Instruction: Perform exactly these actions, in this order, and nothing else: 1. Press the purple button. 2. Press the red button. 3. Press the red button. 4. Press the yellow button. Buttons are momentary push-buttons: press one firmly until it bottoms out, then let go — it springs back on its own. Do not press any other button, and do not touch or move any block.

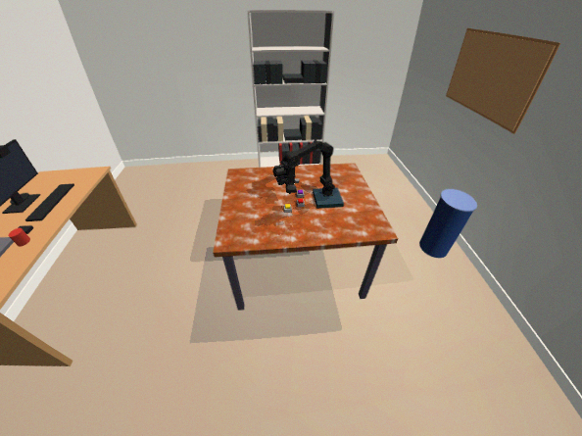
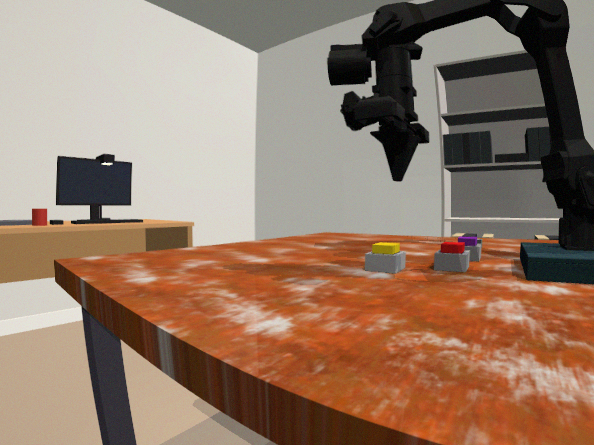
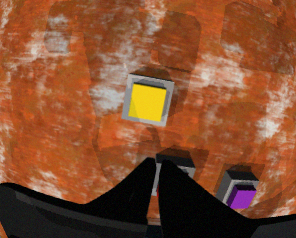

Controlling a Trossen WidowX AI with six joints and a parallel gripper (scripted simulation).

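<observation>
Now: gripper tip 100 mm above the yellow button, 10 mm to the right of it and 10 mm short of it. From my gripper tip the other things lie so: red button 100 mm below, 80 mm behind, 40 mm to the right; then purple button 140 mm to the right, 100 mm below, 90 mm behind.
</observation>
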